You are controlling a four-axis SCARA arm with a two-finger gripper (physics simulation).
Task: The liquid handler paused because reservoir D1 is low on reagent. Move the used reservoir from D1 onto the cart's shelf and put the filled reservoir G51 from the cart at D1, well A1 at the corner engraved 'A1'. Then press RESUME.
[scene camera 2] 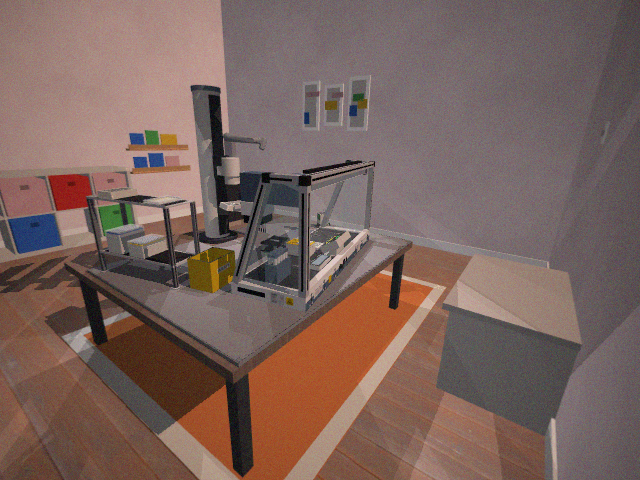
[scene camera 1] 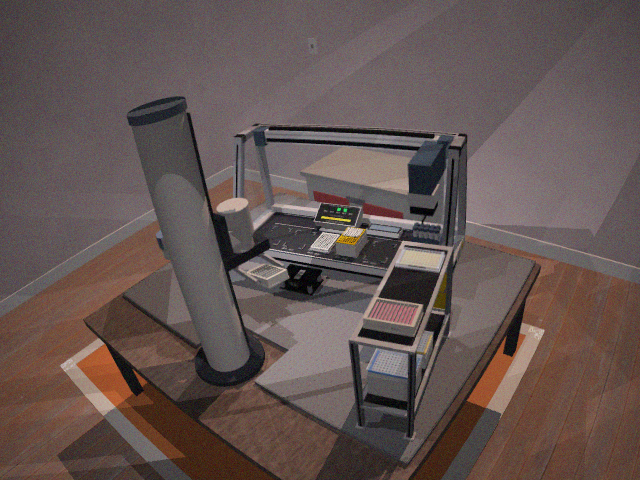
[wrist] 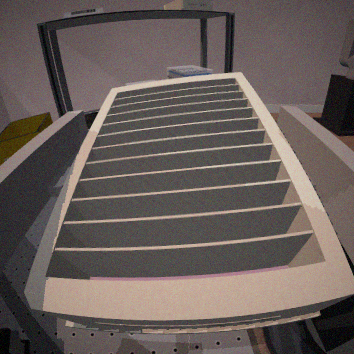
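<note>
My gripper is shut on the used reservoir, a pale tray with parallel troughs and a thin pink line at its near end. The used reservoir is held level above the table, in front of the liquid handler's deck. The reservoir with pink-filled troughs sits on the near end of the cart's top shelf. The cart stands at the right in scene camera 1. The tilted screen shows green marks and a yellow bar. Engraved letters are too small to read.
A pale plate lies on the cart's far end. A blue-topped box stands on its lower shelf. A yellow bin stands beside the cart. A black device is near the held reservoir. The handler's frame surrounds the deck.
</note>
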